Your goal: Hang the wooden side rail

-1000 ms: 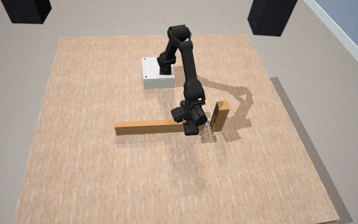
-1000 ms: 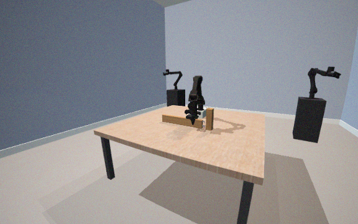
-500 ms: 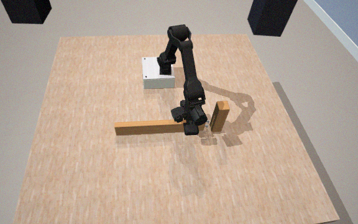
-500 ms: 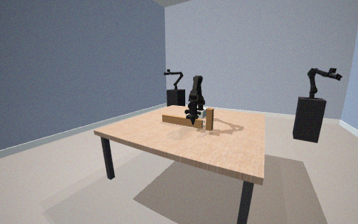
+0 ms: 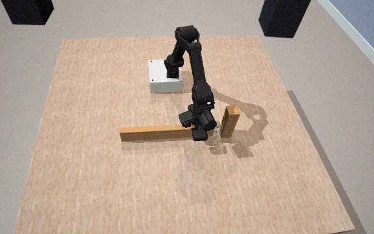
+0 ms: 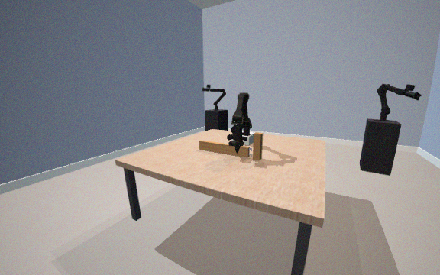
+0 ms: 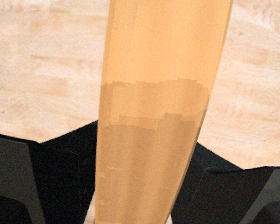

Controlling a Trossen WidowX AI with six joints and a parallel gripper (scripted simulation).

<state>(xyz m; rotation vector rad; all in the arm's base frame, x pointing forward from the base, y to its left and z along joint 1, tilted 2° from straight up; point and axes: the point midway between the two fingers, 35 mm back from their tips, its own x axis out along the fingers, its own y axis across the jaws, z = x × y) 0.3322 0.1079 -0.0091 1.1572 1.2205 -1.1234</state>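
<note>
Right now the headboard post is 1 cm behind my gripper tip, 14 cm to the left of it and 6 cm above it.
</note>
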